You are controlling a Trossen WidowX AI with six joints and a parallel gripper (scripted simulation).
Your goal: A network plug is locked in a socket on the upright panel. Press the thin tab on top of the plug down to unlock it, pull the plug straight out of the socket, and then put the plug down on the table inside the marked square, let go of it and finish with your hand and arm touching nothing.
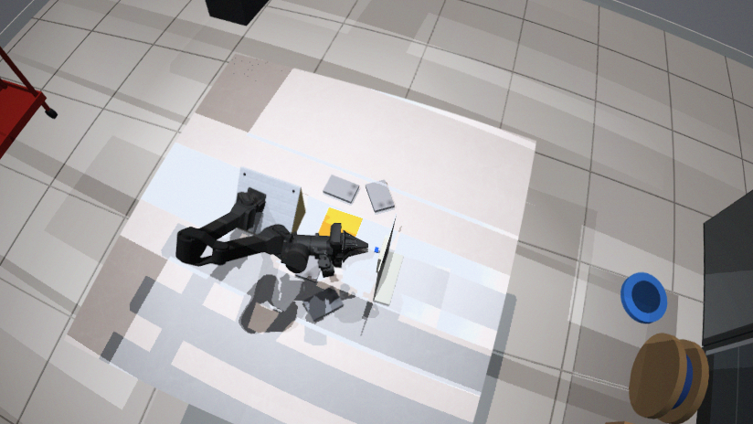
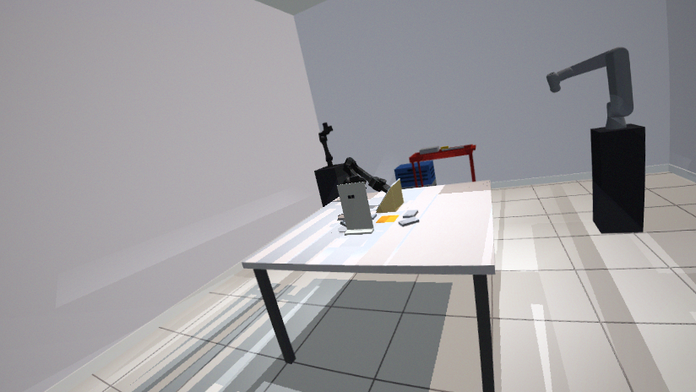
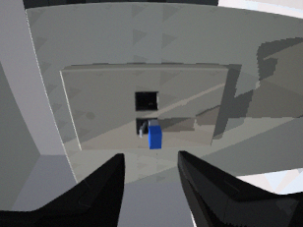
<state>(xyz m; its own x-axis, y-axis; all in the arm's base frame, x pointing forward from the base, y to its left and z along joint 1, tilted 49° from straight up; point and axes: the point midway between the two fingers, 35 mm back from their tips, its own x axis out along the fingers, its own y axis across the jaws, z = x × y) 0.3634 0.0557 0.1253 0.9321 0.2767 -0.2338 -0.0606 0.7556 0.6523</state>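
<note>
Right now my gripper tip is 30 mm short of the network plug and 10 mm to the right of it. The rest, counted from my gripper tip: upright panel 60 mm ahead, 80 mm below; then orange marked square 140 mm behind, 110 mm to the left, 210 mm below.
</note>
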